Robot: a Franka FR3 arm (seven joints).
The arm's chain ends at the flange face. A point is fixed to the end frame.
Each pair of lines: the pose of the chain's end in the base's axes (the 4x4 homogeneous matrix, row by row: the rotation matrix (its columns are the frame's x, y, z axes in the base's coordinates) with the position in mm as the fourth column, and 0 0 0 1 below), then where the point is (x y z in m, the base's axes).
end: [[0.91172 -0.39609 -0.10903 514.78], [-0.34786 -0.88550 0.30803 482.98], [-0.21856 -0.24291 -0.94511 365.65], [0 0 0 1]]
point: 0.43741 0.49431 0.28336
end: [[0.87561 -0.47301 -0.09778 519.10], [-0.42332 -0.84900 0.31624 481.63], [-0.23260 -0.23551 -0.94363 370.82], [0 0 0 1]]
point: 0.44165 0.49944 0.28976
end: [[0.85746 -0.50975 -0.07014 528.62], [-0.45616 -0.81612 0.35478 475.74], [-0.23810 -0.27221 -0.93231 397.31], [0 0 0 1]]
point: 0.45319 0.50020 0.31608
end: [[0.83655 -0.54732 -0.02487 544.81], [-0.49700 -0.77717 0.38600 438.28], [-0.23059 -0.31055 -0.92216 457.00], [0 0 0 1]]
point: 0.47309 0.46943 0.37470
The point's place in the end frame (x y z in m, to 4 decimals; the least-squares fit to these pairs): -0.0565 0.0406 0.0897
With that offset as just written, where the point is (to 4 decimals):
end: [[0.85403 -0.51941 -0.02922 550.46], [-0.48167 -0.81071 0.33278 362.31], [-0.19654 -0.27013 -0.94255 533.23], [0 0 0 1]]
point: 0.4785 0.3865 0.4488
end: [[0.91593 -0.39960 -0.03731 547.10], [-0.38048 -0.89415 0.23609 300.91], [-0.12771 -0.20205 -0.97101 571.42], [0 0 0 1]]
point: 0.4758 0.3073 0.4833
